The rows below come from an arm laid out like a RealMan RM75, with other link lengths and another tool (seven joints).
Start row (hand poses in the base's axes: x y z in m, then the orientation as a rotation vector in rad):
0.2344 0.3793 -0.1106 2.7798 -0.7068 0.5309
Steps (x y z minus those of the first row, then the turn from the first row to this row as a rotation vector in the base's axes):
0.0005 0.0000 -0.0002 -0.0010 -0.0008 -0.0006
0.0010 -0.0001 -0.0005 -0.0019 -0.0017 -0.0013
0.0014 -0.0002 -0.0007 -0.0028 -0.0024 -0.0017
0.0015 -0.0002 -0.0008 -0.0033 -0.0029 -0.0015
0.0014 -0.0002 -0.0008 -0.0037 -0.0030 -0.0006
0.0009 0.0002 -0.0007 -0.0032 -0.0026 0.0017
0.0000 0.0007 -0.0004 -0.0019 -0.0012 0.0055
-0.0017 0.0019 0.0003 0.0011 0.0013 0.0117
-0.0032 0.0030 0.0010 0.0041 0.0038 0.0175
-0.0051 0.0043 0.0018 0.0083 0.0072 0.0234
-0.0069 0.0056 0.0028 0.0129 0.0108 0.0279
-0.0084 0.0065 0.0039 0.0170 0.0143 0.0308
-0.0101 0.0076 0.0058 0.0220 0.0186 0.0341
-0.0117 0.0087 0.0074 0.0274 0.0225 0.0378
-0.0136 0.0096 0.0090 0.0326 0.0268 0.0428
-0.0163 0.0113 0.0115 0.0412 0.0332 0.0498
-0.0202 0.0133 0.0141 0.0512 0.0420 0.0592
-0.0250 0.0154 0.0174 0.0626 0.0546 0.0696
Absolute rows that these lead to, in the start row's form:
0.2349 0.3793 -0.1108 2.7785 -0.7073 0.5321
0.2354 0.3792 -0.1111 2.7773 -0.7080 0.5335
0.2358 0.3791 -0.1113 2.7762 -0.7083 0.5346
0.2359 0.3791 -0.1114 2.7758 -0.7079 0.5354
0.2358 0.3791 -0.1114 2.7759 -0.7066 0.5358
0.2353 0.3795 -0.1113 2.7775 -0.7036 0.5356
0.2344 0.3800 -0.1110 2.7807 -0.6987 0.5341
0.2327 0.3812 -0.1103 2.7867 -0.6912 0.5311
0.2312 0.3823 -0.1096 2.7925 -0.6841 0.5280
0.2293 0.3836 -0.1088 2.7995 -0.6773 0.5233
0.2275 0.3849 -0.1078 2.8062 -0.6724 0.5180
0.2260 0.3858 -0.1067 2.8116 -0.6696 0.5127
0.2243 0.3869 -0.1048 2.8181 -0.6664 0.5061
0.2227 0.3880 -0.1032 2.8251 -0.6629 0.4999
0.2208 0.3889 -0.1016 2.8325 -0.6574 0.4935
0.2181 0.3906 -0.0991 2.8442 -0.6502 0.4837
0.2142 0.3926 -0.0965 2.8583 -0.6396 0.4704
0.2094 0.3947 -0.0932 2.8742 -0.6274 0.4513

